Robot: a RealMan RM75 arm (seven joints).
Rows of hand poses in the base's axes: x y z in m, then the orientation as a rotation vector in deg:
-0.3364 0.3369 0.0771 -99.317 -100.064 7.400
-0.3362 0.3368 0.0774 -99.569 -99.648 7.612
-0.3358 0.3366 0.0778 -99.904 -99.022 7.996
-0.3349 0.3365 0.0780 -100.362 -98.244 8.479
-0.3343 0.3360 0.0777 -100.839 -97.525 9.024
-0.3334 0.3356 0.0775 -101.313 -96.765 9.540
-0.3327 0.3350 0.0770 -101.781 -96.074 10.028
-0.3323 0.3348 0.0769 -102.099 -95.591 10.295
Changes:
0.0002 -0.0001 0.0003 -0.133 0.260 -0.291
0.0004 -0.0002 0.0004 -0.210 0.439 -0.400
0.0009 -0.0001 0.0002 -0.294 0.528 -0.515
0.0006 -0.0005 -0.0003 -0.363 0.511 -0.476
0.0009 -0.0004 -0.0002 -0.337 0.520 -0.505
0.0007 -0.0006 -0.0005 -0.344 0.463 -0.472
0.0004 -0.0002 -0.0001 -0.197 0.290 -0.345

